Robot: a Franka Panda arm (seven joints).
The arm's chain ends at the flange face. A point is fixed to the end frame.
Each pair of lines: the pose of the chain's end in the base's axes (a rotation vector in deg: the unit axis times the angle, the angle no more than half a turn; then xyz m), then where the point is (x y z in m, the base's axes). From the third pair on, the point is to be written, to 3 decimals.
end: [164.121 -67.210 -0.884 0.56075 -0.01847 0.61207]
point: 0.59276 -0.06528 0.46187
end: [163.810 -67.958 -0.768 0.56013 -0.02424 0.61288]
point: 0.59192 -0.07144 0.46276
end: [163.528 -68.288 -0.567 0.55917 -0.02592 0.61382]
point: 0.591 -0.074 0.464
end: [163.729 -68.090 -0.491 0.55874 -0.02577 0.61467]
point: 0.591 -0.073 0.465
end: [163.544 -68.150 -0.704 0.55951 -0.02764 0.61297]
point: 0.591 -0.075 0.463
